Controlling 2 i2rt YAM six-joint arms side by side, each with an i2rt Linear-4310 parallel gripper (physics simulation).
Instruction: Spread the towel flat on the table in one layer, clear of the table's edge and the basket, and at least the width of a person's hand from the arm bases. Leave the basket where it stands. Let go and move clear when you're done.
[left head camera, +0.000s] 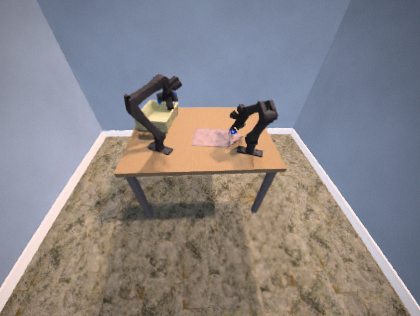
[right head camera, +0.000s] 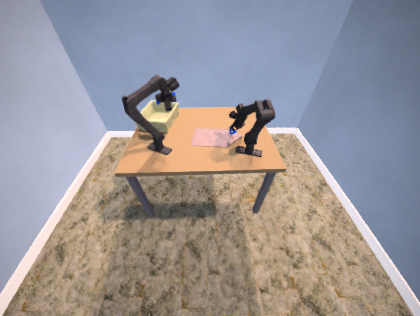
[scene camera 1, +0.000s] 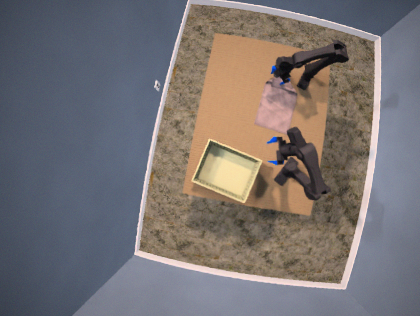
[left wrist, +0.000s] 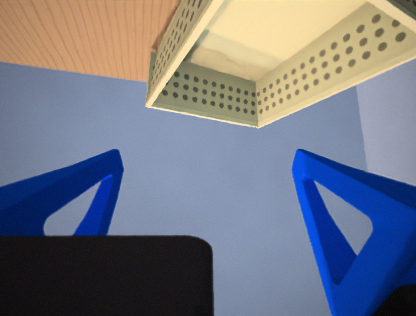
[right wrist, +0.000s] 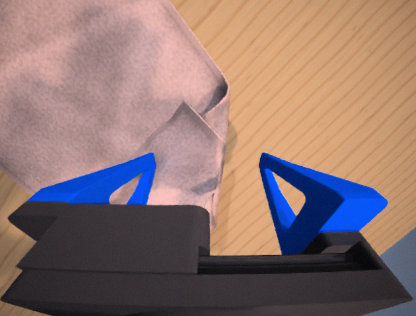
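Note:
The pink towel (left head camera: 206, 137) (right head camera: 206, 137) (scene camera 1: 277, 107) (right wrist: 85, 85) lies on the table, mostly flat. Its end near my right gripper is folded over: the right wrist view shows a small pointed flap on top and a raised crease along the edge. My right gripper (left head camera: 233, 131) (right head camera: 232, 131) (scene camera 1: 278, 76) (right wrist: 207, 158) is open, low over this folded end, with part of the flap between its spread fingers. My left gripper (left head camera: 167, 98) (right head camera: 166, 98) (scene camera 1: 272, 151) (left wrist: 207, 159) is open and empty, raised near the basket (left head camera: 154, 125) (scene camera 1: 220, 191) (left wrist: 310, 65), away from the towel.
The basket stands at the back left of the table (left head camera: 200, 162) (scene camera 1: 230, 80) in the head views, apart from the towel. The right arm base (left head camera: 250, 151) is close to the towel's folded end. The left arm base (left head camera: 160, 149) stands farther from the towel's other end.

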